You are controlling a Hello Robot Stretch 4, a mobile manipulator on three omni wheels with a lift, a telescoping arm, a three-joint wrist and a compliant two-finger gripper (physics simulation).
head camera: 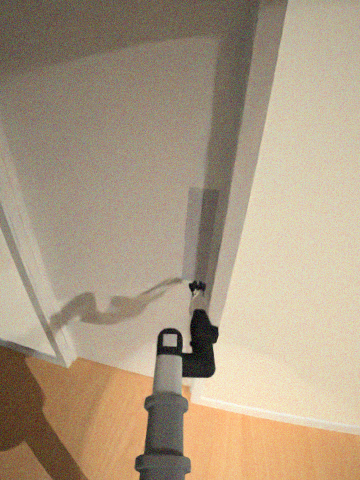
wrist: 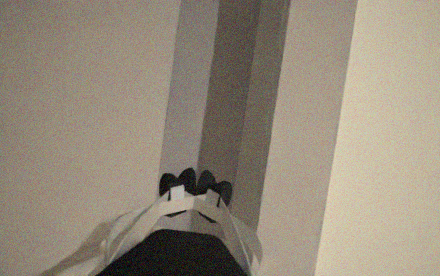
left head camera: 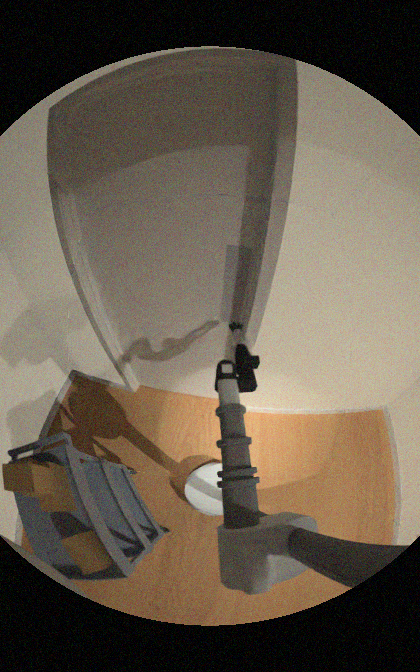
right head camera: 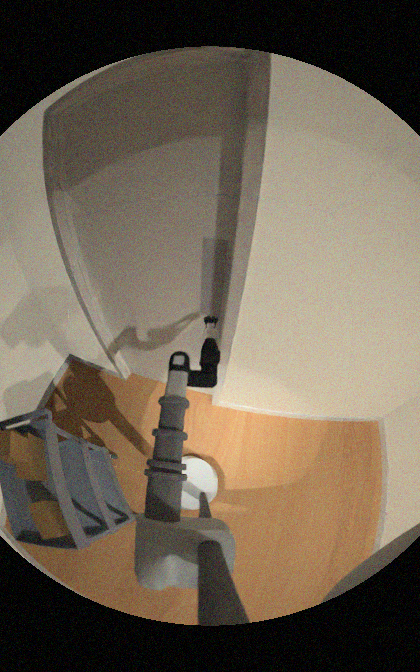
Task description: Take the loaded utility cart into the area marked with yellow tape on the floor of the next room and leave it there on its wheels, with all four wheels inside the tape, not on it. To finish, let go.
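Frame: origin at the robot's base, x ahead, y left, z up, level; centimetres.
Where they show: gripper, fingertip midpoint: (head camera: 197, 282) (wrist: 196, 184).
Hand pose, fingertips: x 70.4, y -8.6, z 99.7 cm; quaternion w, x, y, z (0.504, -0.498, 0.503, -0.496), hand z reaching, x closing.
Observation:
After its pixels a point has its place.
The blue-grey utility cart (left head camera: 86, 495) (right head camera: 59, 485) stands upright on the wood floor at the lower left of both side head views, apart from my gripper. Brown boxes (left head camera: 87, 550) (right head camera: 47, 517) are on it. My gripper (head camera: 197, 287) {x 70.4, y -8.6, z 99.7 cm} (left head camera: 236, 326) (right head camera: 211, 320) (wrist: 196, 184) {x 70.4, y -8.6, z 99.7 cm} is shut with its fingertips together, holding nothing. It is raised in front of a pale door (head camera: 115, 175) {x 86.8, y 22.9, z 132.8 cm} (left head camera: 165, 225) (right head camera: 145, 215), at the lower end of a grey plate (head camera: 194, 225) {x 81.0, y -6.5, z 117.5 cm} (left head camera: 231, 270) (right head camera: 209, 265) (wrist: 190, 90) {x 81.0, y -6.1, z 109.4 cm} on it. Whether the tips touch it, I cannot tell. The yellow tape does not show.
The doorway's right side post (head camera: 245, 150) {x 69.6, y -16.9, z 146.0 cm} (wrist: 310, 125) {x 69.3, y -18.0, z 106.6 cm} is close to the gripper's right, with a cream wall (head camera: 310, 225) {x 66.4, y -39.9, z 127.1 cm} (wrist: 395, 140) {x 69.1, y -26.0, z 106.3 cm} beyond. The left side post (head camera: 30, 240) {x 92.7, y 68.7, z 99.3 cm} is farther off. My arm (head camera: 166, 425) {x 22.8, y -0.2, z 110.4 cm} reaches over the wood floor (left head camera: 320, 450). Shadows fall on door and floor.

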